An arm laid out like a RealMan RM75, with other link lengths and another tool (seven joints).
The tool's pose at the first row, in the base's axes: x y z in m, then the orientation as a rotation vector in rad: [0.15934 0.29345 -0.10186 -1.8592 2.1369 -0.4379]
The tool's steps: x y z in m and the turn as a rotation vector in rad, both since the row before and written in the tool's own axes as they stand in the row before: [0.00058 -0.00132 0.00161 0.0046 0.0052 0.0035]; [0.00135 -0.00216 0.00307 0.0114 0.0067 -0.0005]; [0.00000 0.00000 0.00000 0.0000 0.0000 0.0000]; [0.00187 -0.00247 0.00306 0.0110 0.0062 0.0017]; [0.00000 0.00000 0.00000 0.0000 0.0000 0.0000]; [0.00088 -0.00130 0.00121 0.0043 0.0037 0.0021]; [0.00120 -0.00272 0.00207 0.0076 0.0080 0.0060]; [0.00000 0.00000 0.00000 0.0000 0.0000 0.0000]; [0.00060 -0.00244 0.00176 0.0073 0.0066 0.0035]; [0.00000 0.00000 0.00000 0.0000 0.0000 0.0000]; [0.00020 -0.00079 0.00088 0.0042 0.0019 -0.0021]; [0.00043 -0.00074 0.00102 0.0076 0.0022 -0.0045]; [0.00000 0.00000 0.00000 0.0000 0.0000 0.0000]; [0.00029 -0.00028 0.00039 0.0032 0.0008 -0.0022]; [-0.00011 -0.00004 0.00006 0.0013 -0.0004 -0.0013]
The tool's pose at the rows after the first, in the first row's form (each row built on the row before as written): [0.16110 0.29263 -0.10281 -1.8536 2.1404 -0.4470]; [0.16409 0.29085 -0.10475 -1.8492 2.1373 -0.4652]; [0.16409 0.29085 -0.10475 -1.8492 2.1373 -0.4652]; [0.16730 0.28849 -0.10651 -1.8423 2.1359 -0.4820]; [0.16730 0.28849 -0.10651 -1.8423 2.1359 -0.4820]; [0.16884 0.28737 -0.10705 -1.8381 2.1373 -0.4895]; [0.17196 0.28567 -0.10774 -1.8282 2.1426 -0.5038]; [0.17196 0.28567 -0.10774 -1.8282 2.1426 -0.5038]; [0.17479 0.28460 -0.10825 -1.8211 2.1451 -0.5169]; [0.17479 0.28460 -0.10825 -1.8211 2.1451 -0.5169]; [0.17584 0.28421 -0.10869 -1.8216 2.1420 -0.5234]; [0.17687 0.28359 -0.10926 -1.8231 2.1349 -0.5341]; [0.17687 0.28359 -0.10926 -1.8231 2.1349 -0.5341]; [0.17724 0.28323 -0.10947 -1.8241 2.1316 -0.5385]; [0.17732 0.28333 -0.10951 -1.8249 2.1295 -0.5397]
